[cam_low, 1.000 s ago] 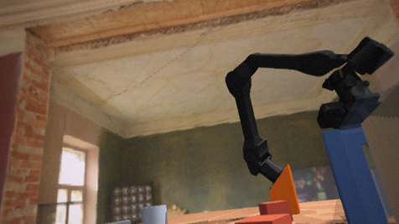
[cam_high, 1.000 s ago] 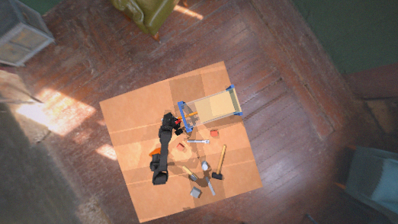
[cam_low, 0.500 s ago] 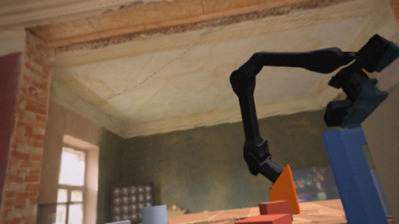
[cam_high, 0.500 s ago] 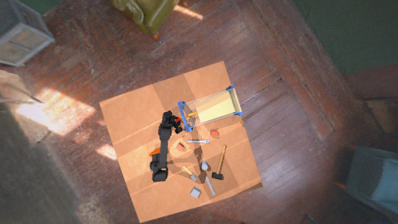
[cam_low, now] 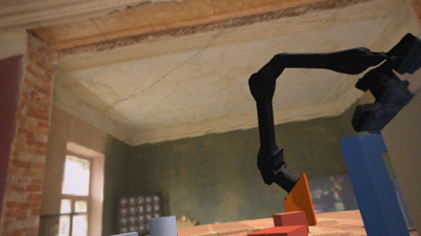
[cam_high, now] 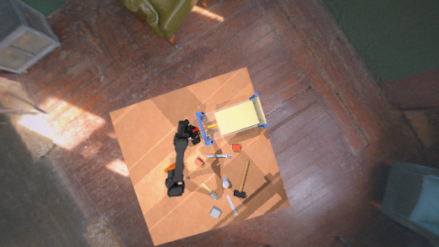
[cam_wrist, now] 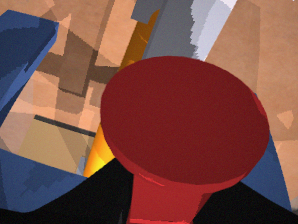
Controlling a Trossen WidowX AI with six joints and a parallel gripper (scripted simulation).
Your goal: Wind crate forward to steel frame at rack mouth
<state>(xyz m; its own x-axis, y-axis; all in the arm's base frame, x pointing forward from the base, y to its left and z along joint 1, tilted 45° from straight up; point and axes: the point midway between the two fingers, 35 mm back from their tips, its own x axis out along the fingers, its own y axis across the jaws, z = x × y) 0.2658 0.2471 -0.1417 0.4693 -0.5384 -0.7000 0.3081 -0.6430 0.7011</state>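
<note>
Right now the winch handle is 60 mm behind my gripper tip, 30 mm below it and 10 mm to the right of it. Round my gripper tip: grey hand winch: 130 mm behind, 100 mm below, 30 mm to the right; then red knob: 20 mm behind, 10 mm to the right; then clear-panelled guard cubby: 290 mm ahead, 20 mm below.
</note>
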